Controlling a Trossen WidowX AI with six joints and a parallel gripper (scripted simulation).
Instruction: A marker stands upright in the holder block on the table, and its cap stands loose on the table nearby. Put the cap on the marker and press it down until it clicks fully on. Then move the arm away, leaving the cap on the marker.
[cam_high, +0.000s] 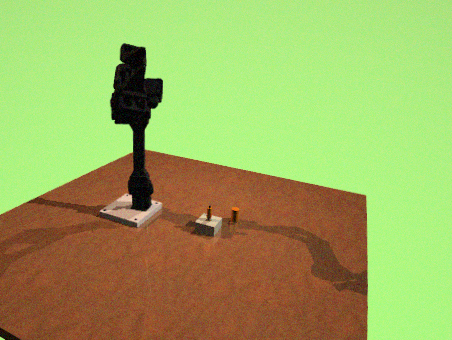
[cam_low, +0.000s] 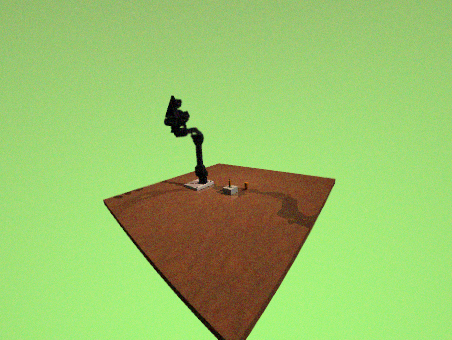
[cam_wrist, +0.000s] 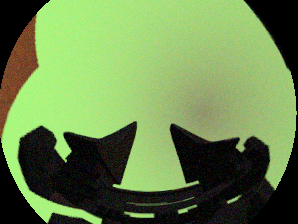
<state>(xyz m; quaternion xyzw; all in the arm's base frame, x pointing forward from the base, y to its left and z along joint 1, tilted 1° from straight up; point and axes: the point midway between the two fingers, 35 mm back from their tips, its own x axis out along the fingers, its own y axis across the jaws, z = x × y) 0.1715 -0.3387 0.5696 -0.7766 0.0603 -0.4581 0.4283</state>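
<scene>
My gripper tip is now 170 mm short of the orange cap, 420 mm to the right of it and 580 mm above it. From my gripper tip the other things lie so: white holder block 90 mm ahead, 330 mm to the left, 590 mm below.
</scene>
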